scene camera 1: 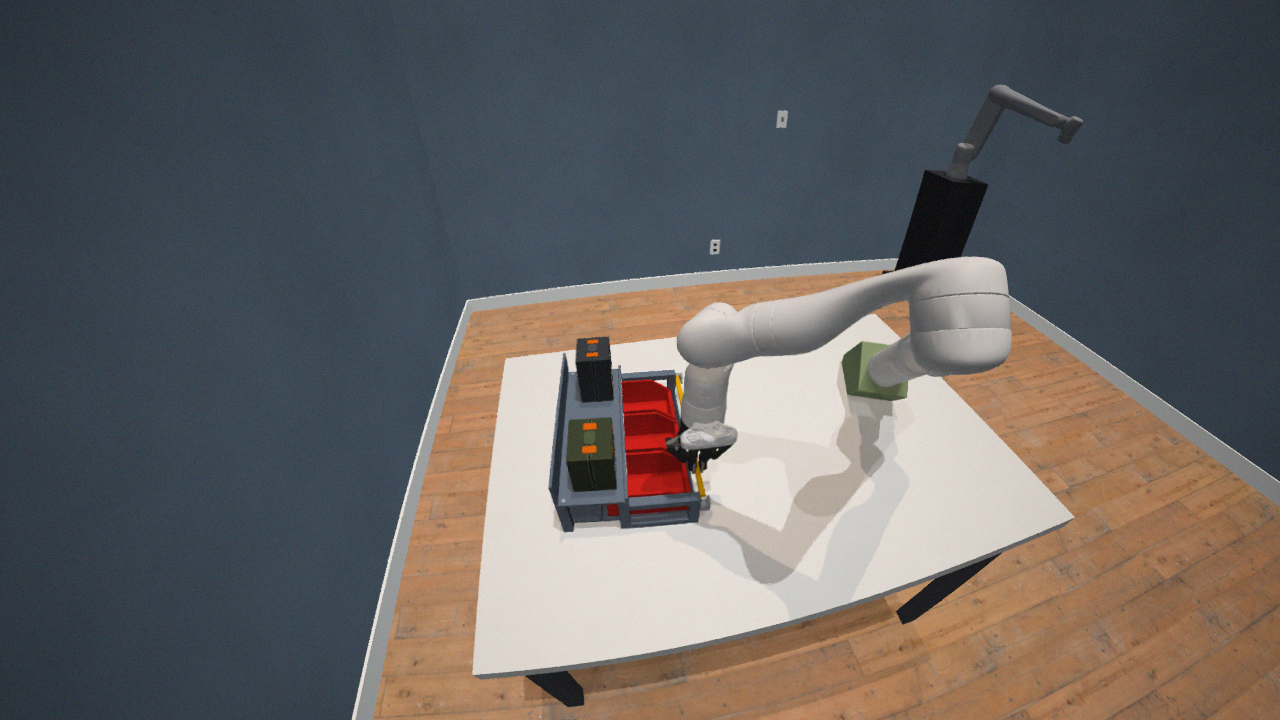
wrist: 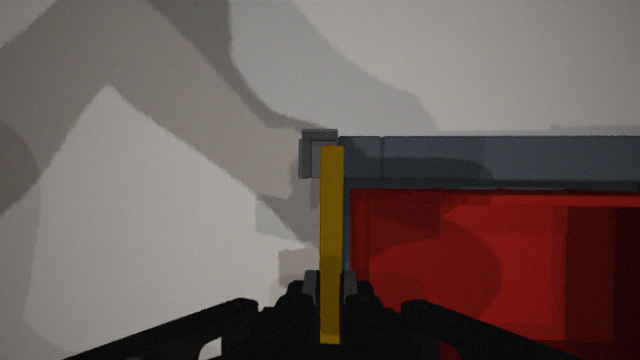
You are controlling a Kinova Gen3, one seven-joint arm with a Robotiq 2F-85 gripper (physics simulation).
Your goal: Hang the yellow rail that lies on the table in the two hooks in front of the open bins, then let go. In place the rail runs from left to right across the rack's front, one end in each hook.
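Frame: origin at the arm's base, x right, y down, z ahead, level; millimetres.
Seen in the pictures: gripper, fingertip midpoint: (scene camera 1: 696, 469) (wrist: 330, 291); arm's base, origin of the base link: (scene camera 1: 884, 369).
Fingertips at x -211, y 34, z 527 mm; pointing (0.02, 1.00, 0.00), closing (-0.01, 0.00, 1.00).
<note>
Offsets run from my fingertips to a thing's top centre. "spot": to the spot under its first point. Level surfaces: height alone.
The yellow rail @[spot: dz -1, dx -42, dy -12 mm] (scene camera 1: 701, 483) (wrist: 331, 200) runs along the rack's front, over or at the hook line. My gripper (scene camera 1: 699, 465) (wrist: 330, 291) points down and is shut on the rail. In the wrist view one rail end covers the right part of a grey hook @[spot: dz -9, dx -63, dy +27 mm] (scene camera 1: 705, 503) (wrist: 304, 159) at the rack's front corner; the hook's outer wall and end wall show beside it. Whether the rail rests in the hook or is a little above it, I cannot tell. The other rail end shows beyond the arm in the scene view; its hook is not clear.
The blue-grey rack @[spot: dz +83, dx -71, dy -3 mm] (scene camera 1: 658, 503) (wrist: 430, 145) holds red open bins @[dz +98, dx +6, dy +1 mm] (scene camera 1: 656, 474) (wrist: 525, 275) right beside the gripper. A black box @[dz +194, dx +236, dy -142 mm] (scene camera 1: 594, 380) and a dark green box @[dz +198, dx +5, dy -117 mm] (scene camera 1: 591, 463) stand on its upper shelf. A green block (scene camera 1: 859, 371) is by the arm's base on the white table @[dy +82 mm] (scene camera 1: 581, 600).
</note>
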